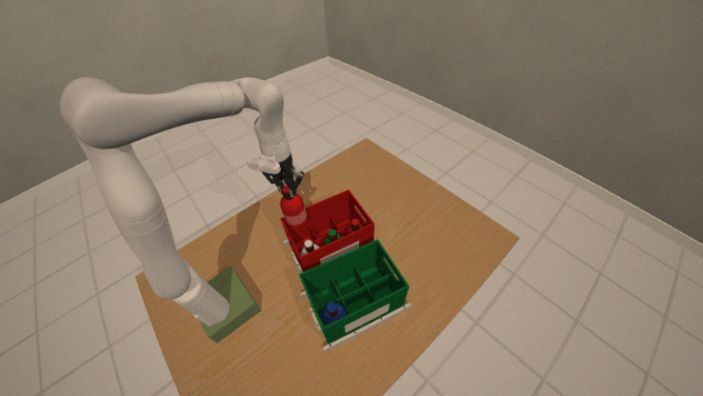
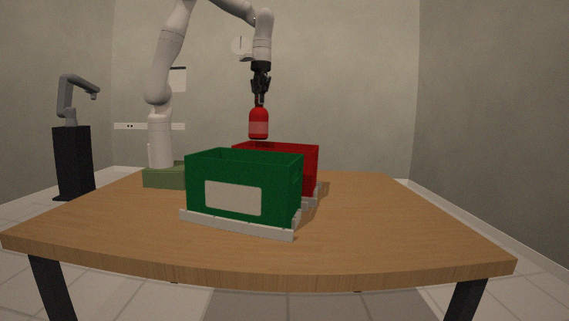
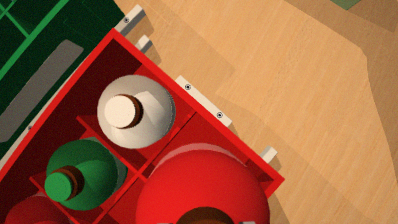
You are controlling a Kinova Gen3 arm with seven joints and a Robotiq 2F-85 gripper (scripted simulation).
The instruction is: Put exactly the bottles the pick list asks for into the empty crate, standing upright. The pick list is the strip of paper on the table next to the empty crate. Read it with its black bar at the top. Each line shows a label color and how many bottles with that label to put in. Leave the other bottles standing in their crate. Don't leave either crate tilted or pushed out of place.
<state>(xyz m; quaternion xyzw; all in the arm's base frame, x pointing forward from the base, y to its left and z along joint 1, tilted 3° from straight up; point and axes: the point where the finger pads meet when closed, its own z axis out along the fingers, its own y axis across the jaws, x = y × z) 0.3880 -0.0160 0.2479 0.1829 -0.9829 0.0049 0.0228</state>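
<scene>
Right now the red-labelled bottle is 7 cm below my hand. The rest, counted from my hand: red crate (25 cm below, 8 cm to the right, 7 cm ahead); then green-label bottle (25 cm below, 12 cm to the right, 5 cm ahead); then white-labelled bottle (25 cm below, 9 cm to the right, 3 cm behind).
</scene>
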